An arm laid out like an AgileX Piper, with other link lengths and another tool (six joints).
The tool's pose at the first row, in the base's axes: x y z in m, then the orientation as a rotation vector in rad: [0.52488 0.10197 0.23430 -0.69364 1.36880 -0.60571]
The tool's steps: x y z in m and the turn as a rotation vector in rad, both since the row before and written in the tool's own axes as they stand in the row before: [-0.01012 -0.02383 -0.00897 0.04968 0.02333 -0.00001]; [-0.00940 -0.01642 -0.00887 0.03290 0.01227 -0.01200]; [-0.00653 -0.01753 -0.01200 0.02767 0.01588 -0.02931]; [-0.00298 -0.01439 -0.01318 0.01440 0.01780 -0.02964]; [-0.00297 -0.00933 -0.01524 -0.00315 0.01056 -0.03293]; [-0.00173 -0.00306 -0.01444 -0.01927 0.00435 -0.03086]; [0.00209 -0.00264 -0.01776 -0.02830 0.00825 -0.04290]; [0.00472 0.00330 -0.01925 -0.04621 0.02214 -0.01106]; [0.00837 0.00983 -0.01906 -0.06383 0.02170 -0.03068]
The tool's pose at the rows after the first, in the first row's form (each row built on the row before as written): [0.51508 0.09285 0.25821 -0.64838 1.37085 -0.64750]; [0.50478 0.08853 0.27587 -0.62765 1.36588 -0.68329]; [0.49108 0.08178 0.29201 -0.62238 1.36199 -0.73094]; [0.47635 0.07520 0.30338 -0.62710 1.36522 -0.77113]; [0.46002 0.07249 0.31073 -0.65018 1.36889 -0.79984]; [0.44529 0.07282 0.31266 -0.68639 1.37483 -0.81396]; [0.42739 0.07037 0.31208 -0.73739 1.38534 -0.83345]; [0.40843 0.06877 0.30563 -0.77404 1.42545 -0.82274]; [0.38944 0.06728 0.29270 -0.83960 1.46818 -0.81455]
